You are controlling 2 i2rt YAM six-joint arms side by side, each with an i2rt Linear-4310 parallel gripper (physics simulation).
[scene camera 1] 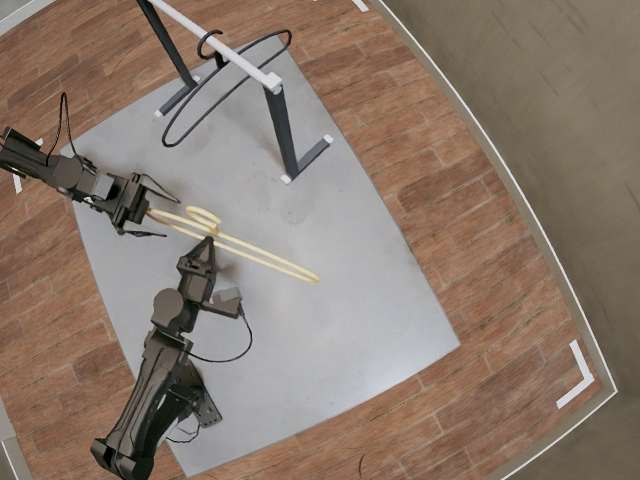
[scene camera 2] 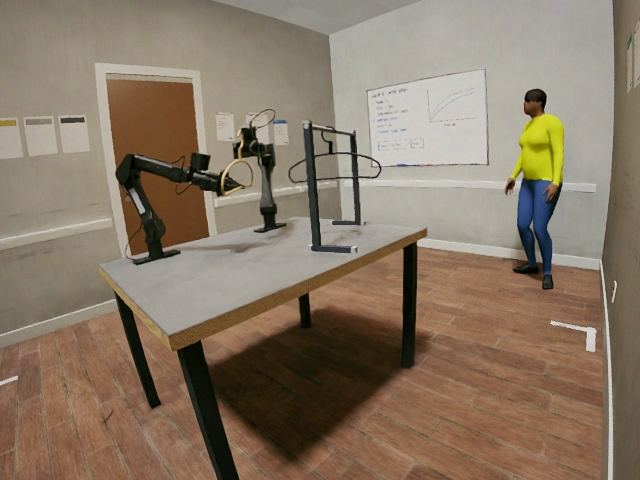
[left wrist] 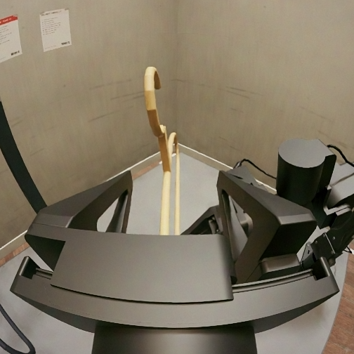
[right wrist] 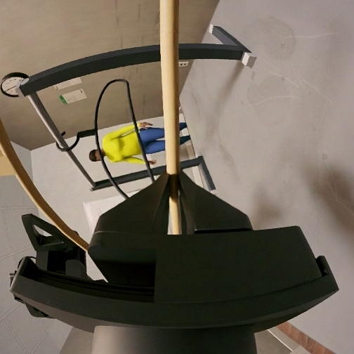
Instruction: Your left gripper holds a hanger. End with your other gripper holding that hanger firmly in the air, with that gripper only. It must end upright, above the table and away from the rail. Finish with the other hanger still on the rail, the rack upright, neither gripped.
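Frame: origin at the left arm's base, x left, y back, z up, level; millimetres.
Seen in the pictures: left gripper, fingertip midpoint: (scene camera 1: 172, 218) (scene camera 2: 241, 149); right gripper, fingertip midpoint: (scene camera 1: 210, 237) (scene camera 2: 244, 187); left arm's base, origin of the base link: (scene camera 2: 270, 228); right arm's base, origin of the base link: (scene camera 1: 196, 394) (scene camera 2: 156, 258).
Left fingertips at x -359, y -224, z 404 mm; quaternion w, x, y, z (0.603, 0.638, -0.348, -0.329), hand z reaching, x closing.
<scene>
Offsets run from my left fingertips to a thing's top centre. "*": to the spot under its first point. Level surfaces: height alone.
The wooden hanger {* dx -225, dy -141, dz -137 mm} (scene camera 1: 314, 279) (scene camera 2: 224, 178) (left wrist: 165, 205) (right wrist: 169, 100) is in the air above the table, hook upward, away from the rail. My right gripper (scene camera 1: 209, 239) (scene camera 2: 241, 186) (right wrist: 173, 177) is shut on its lower bar. My left gripper (scene camera 1: 172, 218) (left wrist: 174, 177) is open; one end of the hanger reaches between its spread fingers in scene camera 1, with no grip on it. The black hanger {dx +255, dy -251, dz +71 mm} (scene camera 1: 219, 60) (scene camera 2: 330, 148) (right wrist: 88, 133) hangs by its hook on the rail (scene camera 1: 242, 60) of the upright rack {dx +311, dy -242, dz +74 mm} (scene camera 1: 281, 129) (scene camera 2: 312, 191) (right wrist: 125, 59).
The grey table {dz -404 mm} (scene camera 1: 361, 320) (scene camera 2: 170, 304) carries both arms and the rack. The rack's foot {* dx +71, dy -352, dz -384 mm} (scene camera 1: 312, 157) lies to the right of the left gripper in scene camera 1. The two grippers are close together. A person in a yellow top (scene camera 2: 542, 147) (right wrist: 122, 145) stands beyond the table.
</scene>
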